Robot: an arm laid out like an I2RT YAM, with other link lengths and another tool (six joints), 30 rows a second.
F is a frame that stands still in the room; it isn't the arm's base.
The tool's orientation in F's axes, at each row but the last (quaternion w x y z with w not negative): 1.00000 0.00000 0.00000 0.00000; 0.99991 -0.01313 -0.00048 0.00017; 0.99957 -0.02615 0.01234 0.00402; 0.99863 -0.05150 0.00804 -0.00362; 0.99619 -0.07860 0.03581 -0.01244
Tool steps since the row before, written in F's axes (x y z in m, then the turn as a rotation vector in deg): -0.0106 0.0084 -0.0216 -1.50 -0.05 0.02; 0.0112 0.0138 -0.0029 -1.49 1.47 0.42; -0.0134 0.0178 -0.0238 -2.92 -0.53 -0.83; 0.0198 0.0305 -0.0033 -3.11 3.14 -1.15; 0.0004 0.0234 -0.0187 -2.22 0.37 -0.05
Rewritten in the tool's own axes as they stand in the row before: -0.0106 0.0084 -0.0216 -1.50 -0.05 0.02; 0.0112 0.0139 -0.0025 -1.49 1.46 0.46; -0.0127 0.0191 -0.0232 -2.90 -0.46 -0.93; 0.0196 0.0308 0.0002 -3.12 3.22 -0.87; 0.0010 0.0261 -0.0147 -2.22 0.33 -0.15
